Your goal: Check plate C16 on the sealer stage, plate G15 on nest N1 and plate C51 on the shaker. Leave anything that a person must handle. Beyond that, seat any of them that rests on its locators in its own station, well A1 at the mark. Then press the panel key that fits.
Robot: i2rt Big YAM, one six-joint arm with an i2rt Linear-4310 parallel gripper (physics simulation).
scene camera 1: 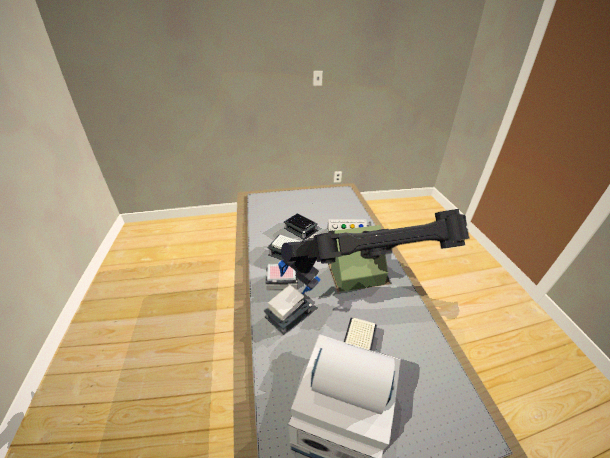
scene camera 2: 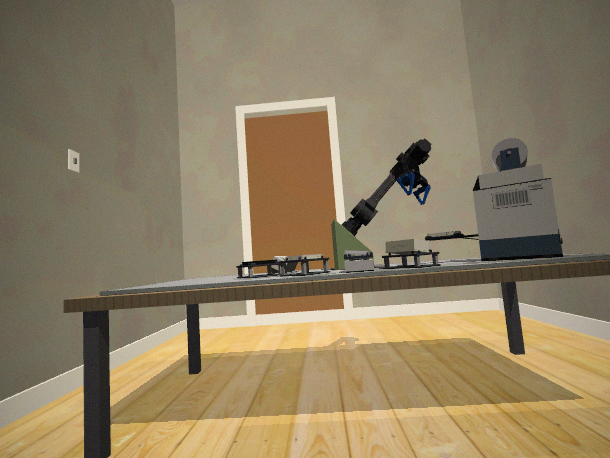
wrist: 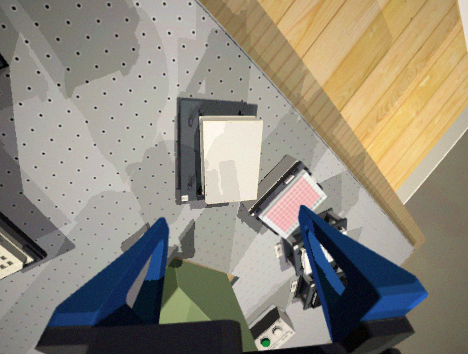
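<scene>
My gripper (scene camera 1: 297,277) (scene camera 2: 416,198) (wrist: 232,217) is open and empty, high above the bench. A tall cream plate (scene camera 1: 286,301) (scene camera 2: 400,246) (wrist: 232,160) lies on a dark stand (scene camera 1: 283,322) (wrist: 187,145), toward the stand's right side in the wrist view. A pink-welled plate (scene camera 1: 281,271) (wrist: 292,202) lies on a low box-shaped station (scene camera 2: 359,264). A cream plate (scene camera 1: 361,333) (wrist: 9,260) lies on the dark stage at the sealer (scene camera 1: 350,390) (scene camera 2: 517,210). Plate and station labels are too small to read; locator contact cannot be told.
The key panel (scene camera 1: 347,224) (wrist: 275,330) has white, green, yellow and blue keys and stands behind the green arm mount (scene camera 1: 361,272) (wrist: 200,290). A white plate (scene camera 1: 285,243) and a black plate (scene camera 1: 300,223) lie on stands beyond the pink-welled plate.
</scene>
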